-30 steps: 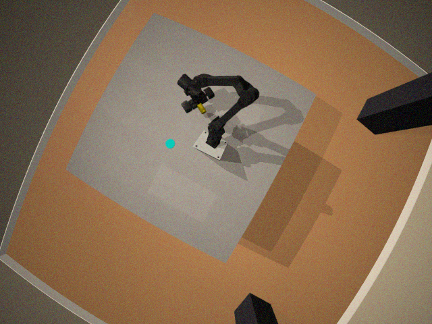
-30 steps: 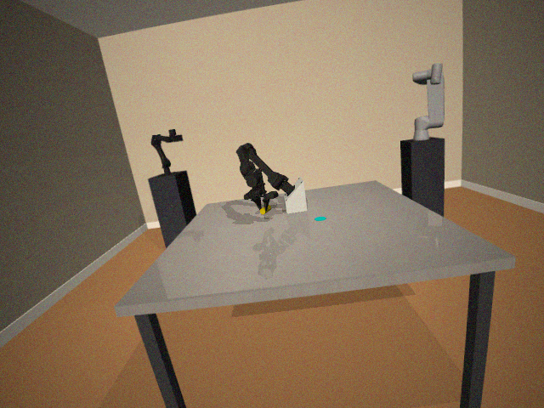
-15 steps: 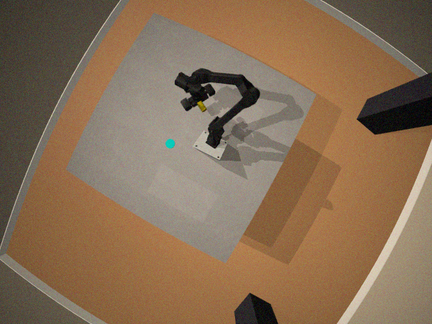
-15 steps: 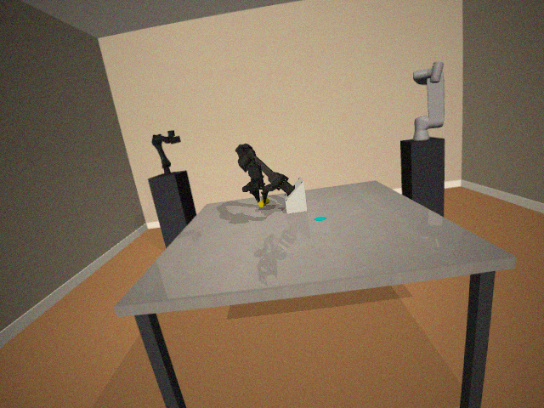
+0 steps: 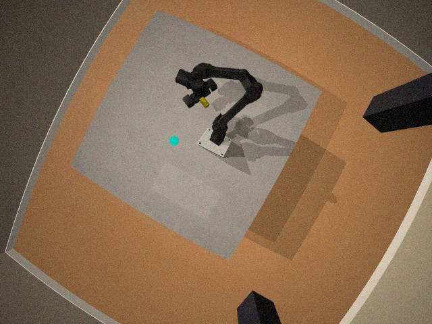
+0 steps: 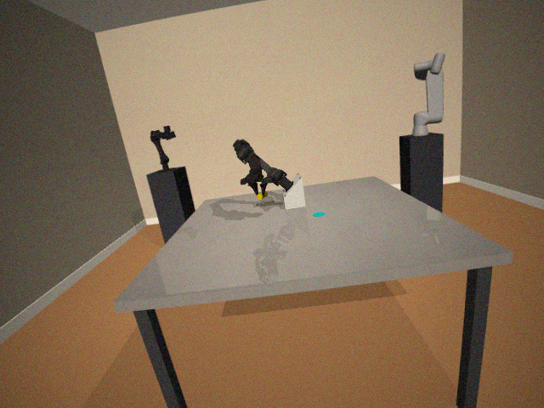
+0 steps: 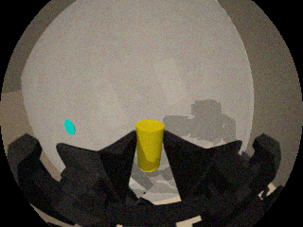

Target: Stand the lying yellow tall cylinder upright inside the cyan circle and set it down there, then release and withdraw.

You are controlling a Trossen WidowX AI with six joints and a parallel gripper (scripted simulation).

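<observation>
My gripper tip is 2 cm past the yellow cylinder and 1 cm to the right of it. Also, from my gripper tip: cyan circle: 29 cm to the left, 13 cm below, 3 cm ahead.
</observation>
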